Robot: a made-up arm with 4 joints.
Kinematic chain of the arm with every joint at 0, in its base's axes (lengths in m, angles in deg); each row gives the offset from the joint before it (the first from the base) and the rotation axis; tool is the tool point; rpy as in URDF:
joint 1: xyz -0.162 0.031 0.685 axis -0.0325 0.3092 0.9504
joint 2: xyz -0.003 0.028 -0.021 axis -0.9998 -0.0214 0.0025
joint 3: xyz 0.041 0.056 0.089 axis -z
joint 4: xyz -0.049 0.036 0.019 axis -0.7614 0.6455 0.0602
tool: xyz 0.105 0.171 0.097 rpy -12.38 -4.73 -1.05
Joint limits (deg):
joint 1: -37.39..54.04
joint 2: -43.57..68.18
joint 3: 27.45..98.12
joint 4: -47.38..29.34
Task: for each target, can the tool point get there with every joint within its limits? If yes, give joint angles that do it. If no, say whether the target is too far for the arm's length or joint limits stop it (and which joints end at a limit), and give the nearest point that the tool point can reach.
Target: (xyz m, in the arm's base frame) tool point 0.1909 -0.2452 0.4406
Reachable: no: too far | nearest point 0.1652 0.0350 0.6057 | short by 0.326 m
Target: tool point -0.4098 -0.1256 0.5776
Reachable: no: joint limits stop it (at a limit: joint 1, joint 2, joint 3) | nearest point -0.0978 -0.2118 0.8519 | short by 0.424 m
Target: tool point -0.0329 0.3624 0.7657
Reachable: yes | joints 16.27 47.10 69.03 -19.71
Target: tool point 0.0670 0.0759 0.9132
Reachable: yes | joints -2.94 -3.46 81.02 -11.83
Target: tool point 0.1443 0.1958 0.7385
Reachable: yes | joints -18.25 44.28 55.22 6.24
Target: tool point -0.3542 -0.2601 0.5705
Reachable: no: joint limits stop it (at a limit: joint 1, joint 2, joint 3) | nearest point -0.0724 -0.2112 0.8224 | short by 0.381 m
